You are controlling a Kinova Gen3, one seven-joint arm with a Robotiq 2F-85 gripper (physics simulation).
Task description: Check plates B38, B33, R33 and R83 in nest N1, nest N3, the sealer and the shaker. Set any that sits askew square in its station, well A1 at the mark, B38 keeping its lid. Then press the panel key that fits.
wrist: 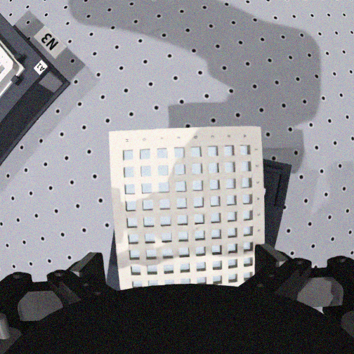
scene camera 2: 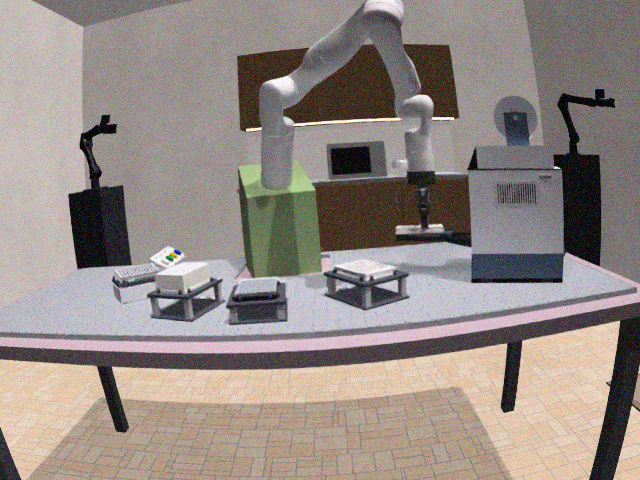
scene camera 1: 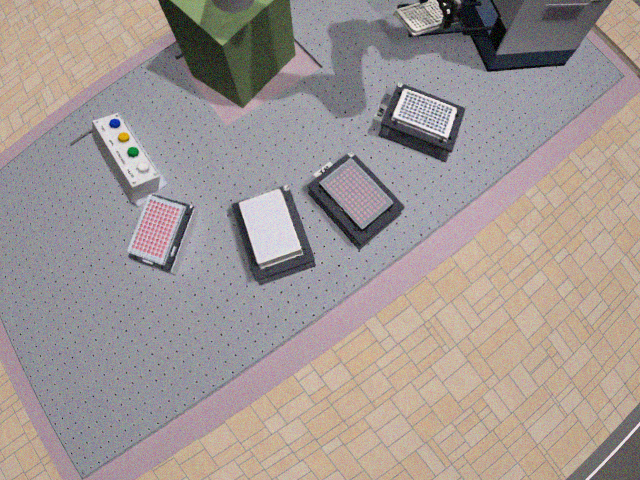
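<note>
A white plate (scene camera 1: pixel 421 19) (scene camera 2: pixel 405 227) (wrist: pixel 190 210) lies on the sealer's dark tray (wrist: pixel 281 187), turned several degrees against it in the wrist view. My gripper (scene camera 1: pixel 448 11) (scene camera 2: pixel 423 226) (wrist: pixel 179 266) is open, its fingers at either side of this plate. A white plate (scene camera 1: pixel 424 113) (scene camera 2: pixel 364 268) with bluish wells sits in nest N3 (scene camera 1: pixel 448 146) (wrist: pixel 32 95) and looks about square. A red-welled plate (scene camera 1: pixel 157 228) sits on the low station near the panel. A plain white, tall piece (scene camera 1: pixel 271 227) (scene camera 2: pixel 183 276) sits on the left raised nest. Plate names are unreadable.
Another nest (scene camera 1: pixel 360 238) (scene camera 2: pixel 258 312) holds a pinkish-welled plate (scene camera 1: pixel 356 192). The key panel (scene camera 1: pixel 116 149) (scene camera 2: pixel 159 256) has blue, yellow, green and white keys. The sealer (scene camera 1: pixel 540 31) (scene camera 2: pixel 516 222) stands right of the gripper. The green arm base (scene camera 1: pixel 242 56) (scene camera 2: pixel 281 232) stands at the back.
</note>
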